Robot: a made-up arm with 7 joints. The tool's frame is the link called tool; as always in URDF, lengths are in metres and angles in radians. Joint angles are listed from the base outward. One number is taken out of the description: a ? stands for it. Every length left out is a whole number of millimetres.
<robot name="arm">
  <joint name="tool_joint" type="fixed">
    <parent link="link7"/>
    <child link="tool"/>
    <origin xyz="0 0 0" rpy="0 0 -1.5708"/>
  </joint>
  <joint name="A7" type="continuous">
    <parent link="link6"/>
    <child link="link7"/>
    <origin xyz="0 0 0" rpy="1.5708 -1.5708 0"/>
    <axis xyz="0 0 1"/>
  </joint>
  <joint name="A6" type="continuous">
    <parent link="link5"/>
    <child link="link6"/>
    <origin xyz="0 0 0" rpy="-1.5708 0 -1.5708"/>
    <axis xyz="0 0 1"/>
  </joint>
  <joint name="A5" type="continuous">
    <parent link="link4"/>
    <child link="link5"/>
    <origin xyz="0.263 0.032 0" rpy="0 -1.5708 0"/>
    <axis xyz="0 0 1"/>
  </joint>
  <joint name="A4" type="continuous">
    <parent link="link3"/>
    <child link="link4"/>
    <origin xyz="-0.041 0 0" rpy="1.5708 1.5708 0"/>
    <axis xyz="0 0 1"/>
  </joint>
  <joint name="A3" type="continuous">
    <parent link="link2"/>
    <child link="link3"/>
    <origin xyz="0.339 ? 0" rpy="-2.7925 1.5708 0"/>
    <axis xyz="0 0 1"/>
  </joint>
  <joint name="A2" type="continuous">
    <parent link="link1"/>
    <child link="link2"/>
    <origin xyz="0 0 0" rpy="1.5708 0 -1.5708"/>
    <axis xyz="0 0 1"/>
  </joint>
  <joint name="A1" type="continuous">
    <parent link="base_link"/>
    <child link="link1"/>
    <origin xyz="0 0 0" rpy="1.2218 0 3.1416"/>
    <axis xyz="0 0 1"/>
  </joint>
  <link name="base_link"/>
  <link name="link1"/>
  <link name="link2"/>
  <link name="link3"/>
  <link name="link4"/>
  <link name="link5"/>
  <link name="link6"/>
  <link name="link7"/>
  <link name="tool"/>
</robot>
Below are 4 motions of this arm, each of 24 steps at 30 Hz.
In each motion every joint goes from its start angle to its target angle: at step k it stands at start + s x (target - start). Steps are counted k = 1, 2, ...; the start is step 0. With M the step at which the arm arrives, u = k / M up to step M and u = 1 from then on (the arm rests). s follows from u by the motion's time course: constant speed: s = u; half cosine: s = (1 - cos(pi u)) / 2; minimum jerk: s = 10 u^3 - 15 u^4 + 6 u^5.
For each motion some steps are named. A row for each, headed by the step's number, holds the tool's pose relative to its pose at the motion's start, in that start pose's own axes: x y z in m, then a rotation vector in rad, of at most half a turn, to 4 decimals.
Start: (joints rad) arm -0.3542 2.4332 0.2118 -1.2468 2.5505 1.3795 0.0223
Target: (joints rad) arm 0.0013 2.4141 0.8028 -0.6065 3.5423 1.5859 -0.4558
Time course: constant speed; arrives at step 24
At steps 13, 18, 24:
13: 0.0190 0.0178 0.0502 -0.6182 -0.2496 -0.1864
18: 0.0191 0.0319 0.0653 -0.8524 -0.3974 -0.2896
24: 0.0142 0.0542 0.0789 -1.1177 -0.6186 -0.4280

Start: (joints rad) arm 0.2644 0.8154 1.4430 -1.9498 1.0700 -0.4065 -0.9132
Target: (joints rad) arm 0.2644 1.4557 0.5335 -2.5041 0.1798 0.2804 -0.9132
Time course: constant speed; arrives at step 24
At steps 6, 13, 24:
6: 0.0478 -0.0829 -0.0354 -0.3881 -0.2046 -0.0322
13: 0.1162 -0.1555 -0.0403 -0.7483 -0.4907 -0.1391
24: 0.2116 -0.2020 0.0057 -1.0727 -0.9807 -0.3871

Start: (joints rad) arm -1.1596 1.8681 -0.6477 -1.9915 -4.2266 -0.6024 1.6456
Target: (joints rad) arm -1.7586 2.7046 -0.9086 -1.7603 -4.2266 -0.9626 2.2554
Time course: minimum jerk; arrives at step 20
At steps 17, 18, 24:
17: -0.1376 -0.3271 0.1635 -0.8872 0.1712 -0.3330
18: -0.1413 -0.3307 0.1703 -0.9050 0.1778 -0.3396
24: -0.1431 -0.3324 0.1735 -0.9135 0.1810 -0.3427

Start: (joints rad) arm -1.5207 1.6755 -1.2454 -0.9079 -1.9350 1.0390 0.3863
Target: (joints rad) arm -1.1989 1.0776 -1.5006 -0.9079 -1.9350 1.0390 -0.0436
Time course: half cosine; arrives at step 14
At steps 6, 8, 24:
6: 0.1159 0.1096 0.0402 0.1336 -0.1930 0.0513
8: 0.1665 0.1808 0.0780 0.2202 -0.2882 0.0855
24: 0.2209 0.3141 0.1624 0.3823 -0.4212 0.1576

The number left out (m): -0.123
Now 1 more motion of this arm.
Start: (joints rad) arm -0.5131 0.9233 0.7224 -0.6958 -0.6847 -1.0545 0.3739
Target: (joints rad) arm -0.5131 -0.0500 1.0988 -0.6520 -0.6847 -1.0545 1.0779
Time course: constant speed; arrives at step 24
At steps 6, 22, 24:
6: -0.0090 -0.1314 0.0331 0.1083 0.0494 0.4162
22: 0.1202 -0.4669 0.1154 0.4557 0.2060 1.4957
24: 0.1514 -0.5023 0.1243 0.5085 0.2292 1.6252

